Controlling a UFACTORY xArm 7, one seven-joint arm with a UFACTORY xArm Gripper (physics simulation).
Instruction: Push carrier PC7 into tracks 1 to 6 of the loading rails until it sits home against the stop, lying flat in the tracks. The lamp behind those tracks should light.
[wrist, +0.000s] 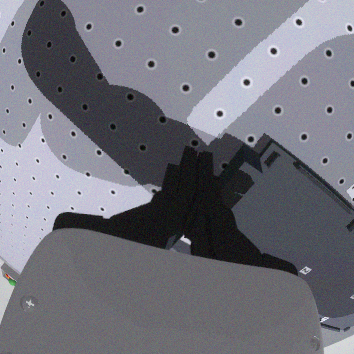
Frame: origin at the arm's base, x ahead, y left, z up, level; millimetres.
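Where they show: gripper, between the fingertips: (191, 168).
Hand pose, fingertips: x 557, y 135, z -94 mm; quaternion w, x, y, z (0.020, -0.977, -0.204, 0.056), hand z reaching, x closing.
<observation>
After its pixels a point has its place.
A flat dark grey plate, which looks like carrier PC7 (295, 215) @(x 634, y 159, z -93 mm), lies at the right of the wrist view, with a raised dark rim and small white marks; its lettering is not readable, and part of it is hidden by my gripper. My gripper (191, 168) @(x 557, y 135, z -94 mm) is shut with nothing between its black fingers. The fingertips are beside the near-left end of the carrier; whether they touch it cannot be told. The loading rails, their stop and the lamp cannot be made out.
The pale perforated table top (165, 42) @(x 498, y 182, z -106 mm) spreads ahead and to the left, crossed by broad dark shadows. A table edge runs at the lower left, with a small object showing orange and green (10, 280). A white label edge shows at the far right.
</observation>
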